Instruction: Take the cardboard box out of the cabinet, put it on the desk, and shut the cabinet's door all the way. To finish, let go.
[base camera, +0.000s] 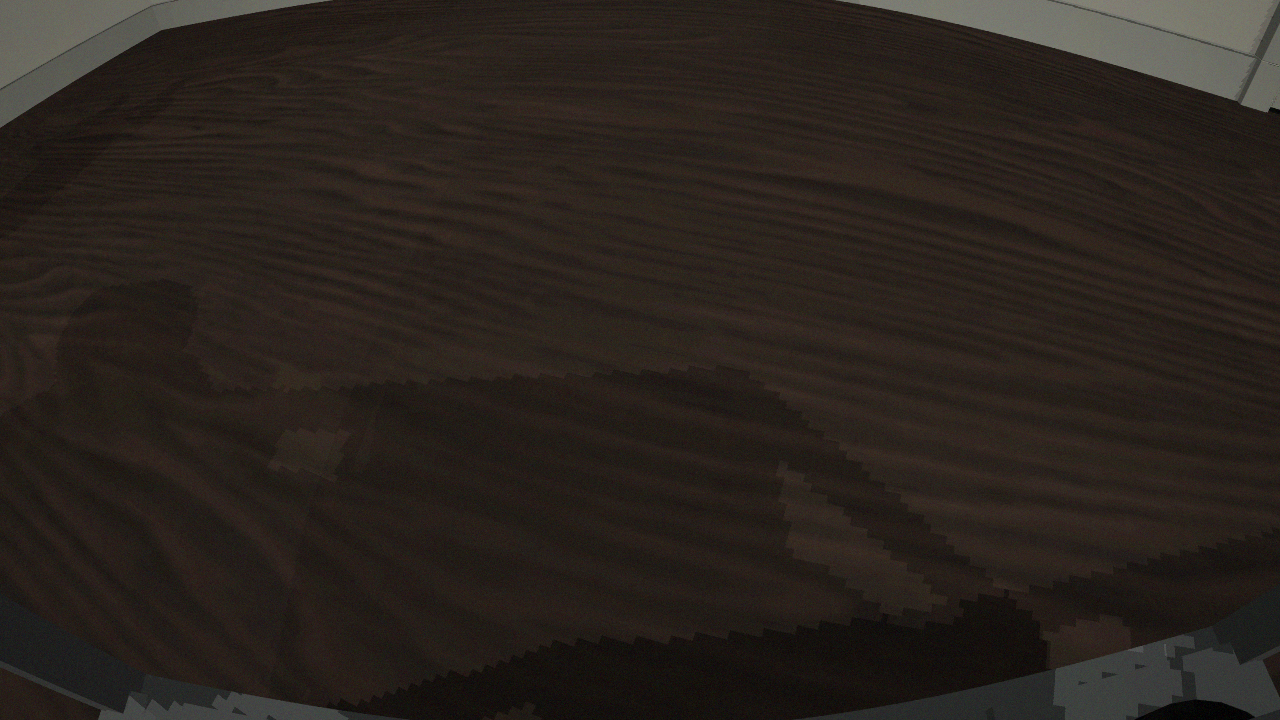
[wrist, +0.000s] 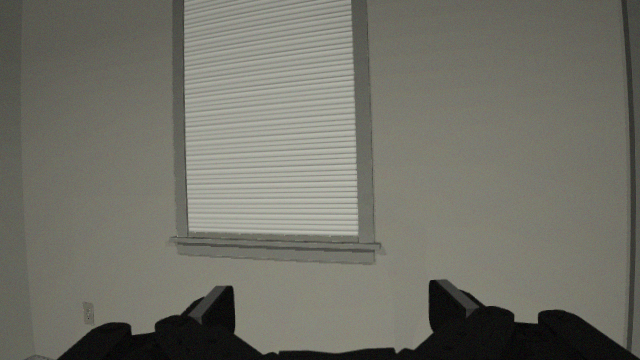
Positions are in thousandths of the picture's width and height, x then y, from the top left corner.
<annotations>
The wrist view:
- my gripper: 518, 849
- window with white blinds: 426, 371
</annotations>
